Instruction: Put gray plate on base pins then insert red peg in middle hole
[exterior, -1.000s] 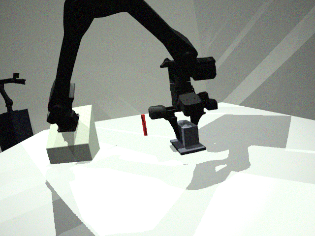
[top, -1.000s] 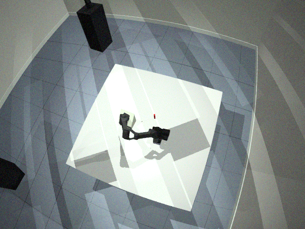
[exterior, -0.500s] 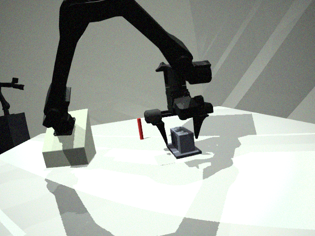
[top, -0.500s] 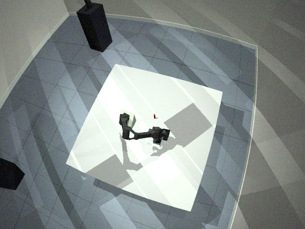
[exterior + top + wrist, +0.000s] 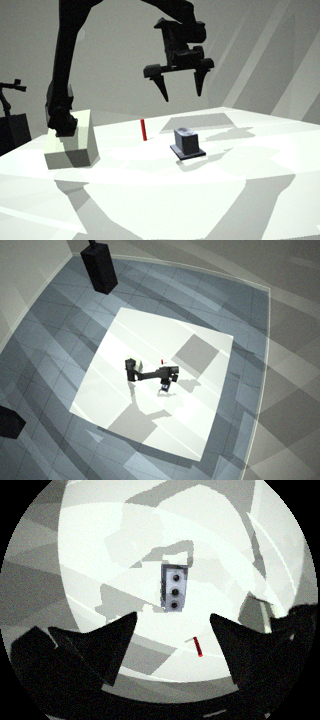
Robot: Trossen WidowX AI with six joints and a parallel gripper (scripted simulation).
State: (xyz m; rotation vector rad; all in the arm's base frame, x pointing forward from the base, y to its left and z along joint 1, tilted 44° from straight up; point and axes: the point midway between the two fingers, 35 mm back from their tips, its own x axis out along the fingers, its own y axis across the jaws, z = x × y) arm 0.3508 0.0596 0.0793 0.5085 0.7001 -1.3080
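The red peg lies 17 cm to the left of my gripper tip, 14 cm behind it and 11 cm below it. The rest, counted from my gripper tip: gray plate 10 cm below, 1 cm behind; then base 14 cm below, 1 cm behind.
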